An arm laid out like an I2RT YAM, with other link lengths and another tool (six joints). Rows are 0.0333 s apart.
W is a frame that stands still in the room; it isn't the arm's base.
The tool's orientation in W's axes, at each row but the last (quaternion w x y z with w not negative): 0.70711 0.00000 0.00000 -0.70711; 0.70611 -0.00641 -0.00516 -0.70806; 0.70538 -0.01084 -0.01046 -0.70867; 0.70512 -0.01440 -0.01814 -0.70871; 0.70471 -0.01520 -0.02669 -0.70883; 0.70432 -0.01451 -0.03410 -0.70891; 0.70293 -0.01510 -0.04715 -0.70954; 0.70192 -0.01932 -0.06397 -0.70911
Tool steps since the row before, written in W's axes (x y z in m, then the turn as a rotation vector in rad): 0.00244 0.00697 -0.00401 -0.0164 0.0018 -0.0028; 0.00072 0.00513 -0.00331 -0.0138 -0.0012 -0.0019; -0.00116 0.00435 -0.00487 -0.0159 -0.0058 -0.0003; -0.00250 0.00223 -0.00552 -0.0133 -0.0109 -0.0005; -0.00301 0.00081 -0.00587 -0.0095 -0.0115 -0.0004; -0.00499 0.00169 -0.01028 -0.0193 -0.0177 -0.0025; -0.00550 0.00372 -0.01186 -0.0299 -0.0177 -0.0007; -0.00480 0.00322 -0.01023 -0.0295 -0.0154 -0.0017
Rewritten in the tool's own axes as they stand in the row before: -0.00697 0.00244 -0.00401 -0.0018 -0.0164 -0.0028; -0.00519 0.00071 -0.00322 0.0012 -0.0138 -0.0019; -0.00449 -0.00118 -0.00474 0.0059 -0.0159 -0.0005; -0.00247 -0.00254 -0.00540 0.0109 -0.0132 -0.0009; -0.00114 -0.00311 -0.00576 0.0115 -0.0094 -0.0009; -0.00235 -0.00528 -0.01000 0.0176 -0.0193 -0.0032; -0.00468 -0.00606 -0.01123 0.0179 -0.0298 -0.0009; -0.00433 -0.00546 -0.00946 0.0155 -0.0294 -0.0017
